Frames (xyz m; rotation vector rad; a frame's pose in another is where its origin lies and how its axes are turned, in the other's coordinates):
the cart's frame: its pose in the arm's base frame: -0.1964 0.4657 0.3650 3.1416 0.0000 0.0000
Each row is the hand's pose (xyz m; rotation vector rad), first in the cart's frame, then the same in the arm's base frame.
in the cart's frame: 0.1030 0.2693 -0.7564 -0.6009 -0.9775 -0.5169
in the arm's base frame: -0.0934 0.1964 1.1214 2.1666 0.6478 -1.2251
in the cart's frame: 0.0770 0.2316 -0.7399 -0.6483 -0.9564 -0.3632
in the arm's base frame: -0.1194 0.2341 1.1049 2.1773 0.4521 -1.1904
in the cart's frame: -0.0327 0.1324 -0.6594 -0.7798 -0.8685 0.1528
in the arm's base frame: -0.2291 0.3333 1.0244 2.1362 -0.1851 -1.0520
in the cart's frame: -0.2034 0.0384 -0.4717 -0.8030 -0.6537 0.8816
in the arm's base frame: -0.3998 0.4273 0.8367 1.9939 -1.0452 -0.7750
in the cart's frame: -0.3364 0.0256 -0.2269 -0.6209 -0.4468 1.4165
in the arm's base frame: -0.5328 0.4401 0.5919 1.8604 -1.7022 -0.5369
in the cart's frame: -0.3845 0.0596 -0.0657 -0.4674 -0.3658 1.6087
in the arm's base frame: -0.5809 0.4061 0.4307 1.8234 -1.9765 -0.4494
